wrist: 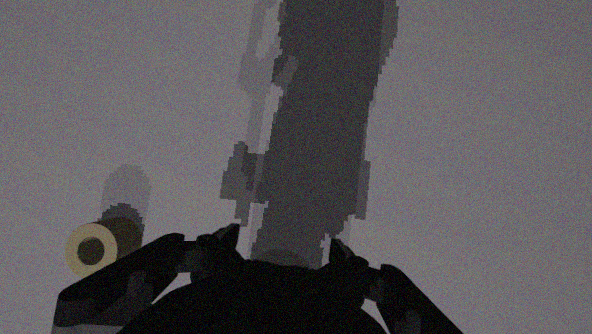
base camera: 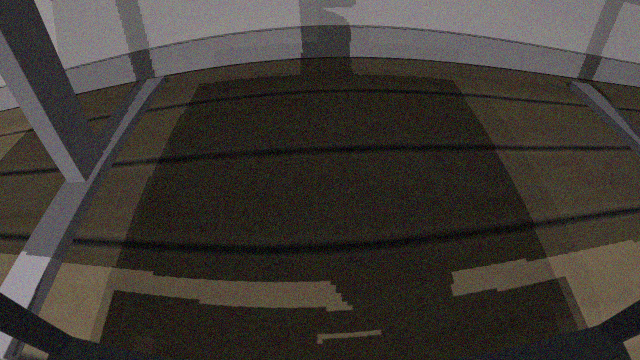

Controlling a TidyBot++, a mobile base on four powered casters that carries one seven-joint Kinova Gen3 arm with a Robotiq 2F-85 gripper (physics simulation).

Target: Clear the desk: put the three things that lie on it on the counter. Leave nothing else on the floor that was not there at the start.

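Places are measured from the arm's base along level axes (x right, y up, z back), in metres.
Pixels of known places: gripper, fingertip midpoint: (wrist: 284, 241).
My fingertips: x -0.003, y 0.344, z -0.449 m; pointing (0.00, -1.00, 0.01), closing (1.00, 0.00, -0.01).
Behind a point stands the place of what it marks.
A round tan thing (wrist: 72, 250) {x -0.194, y 0.348, z -0.411 m} with a dark round centre and a dark brown side stands on the pale grey surface (wrist: 475, 125) {x 0.193, y 0.323, z -0.600 m} at the lower left of the wrist view. Part of it is hidden behind the left finger linkage. My gripper (wrist: 284, 241) {x -0.003, y 0.344, z -0.449 m} is open over this surface, with nothing between its fingertips. The tan thing is to the left of the fingers, outside the gap. Whether this surface is the desk or the counter cannot be told. The other things the task names do not show in either view.
A dark shadow of the arm runs up the middle of the pale surface. In the base camera view, a grey metal post (base camera: 50, 100) {x -0.431, y -0.213, z -0.451 m} and floor rail (base camera: 125, 120) stand at the left, and another rail (base camera: 607, 112) at the right. A pale wall (base camera: 225, 25) {x -0.252, y -0.283, z -0.897 m} is behind the wooden floor (base camera: 325, 200) {x -0.010, y -0.397, z -0.411 m}.
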